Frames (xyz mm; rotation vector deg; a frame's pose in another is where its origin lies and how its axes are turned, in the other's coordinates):
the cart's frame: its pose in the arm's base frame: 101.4 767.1 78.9 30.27 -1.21 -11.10
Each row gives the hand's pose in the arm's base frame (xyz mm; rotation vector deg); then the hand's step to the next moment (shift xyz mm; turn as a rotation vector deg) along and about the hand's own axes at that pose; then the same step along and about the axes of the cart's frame.
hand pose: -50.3 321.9 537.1 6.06 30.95 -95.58
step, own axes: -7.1 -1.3 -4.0 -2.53 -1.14 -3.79
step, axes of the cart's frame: -2.4 6.5 -4.5 -2.17 2.00 -3.65
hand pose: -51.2 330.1 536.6 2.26 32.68 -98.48
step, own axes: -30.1 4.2 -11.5 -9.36 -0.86 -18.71
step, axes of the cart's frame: 1.8 27.2 -17.6 -6.38 6.29 -18.93
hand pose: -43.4 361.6 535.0 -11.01 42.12 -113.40
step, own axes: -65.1 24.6 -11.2 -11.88 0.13 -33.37
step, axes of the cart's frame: 36.6 45.6 -39.4 -11.63 6.20 -32.88
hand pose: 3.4 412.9 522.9 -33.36 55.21 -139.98
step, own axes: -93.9 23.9 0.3 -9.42 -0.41 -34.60
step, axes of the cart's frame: 75.2 25.7 -55.5 -14.30 5.47 -32.43
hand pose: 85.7 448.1 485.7 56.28 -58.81 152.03
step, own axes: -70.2 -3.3 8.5 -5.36 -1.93 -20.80
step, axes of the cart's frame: 59.4 -4.0 -38.2 -8.54 4.97 -19.17
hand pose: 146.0 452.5 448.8 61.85 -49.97 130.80
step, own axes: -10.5 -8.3 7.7 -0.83 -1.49 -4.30
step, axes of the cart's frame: 15.3 0.8 -2.0 -1.41 2.09 -3.88
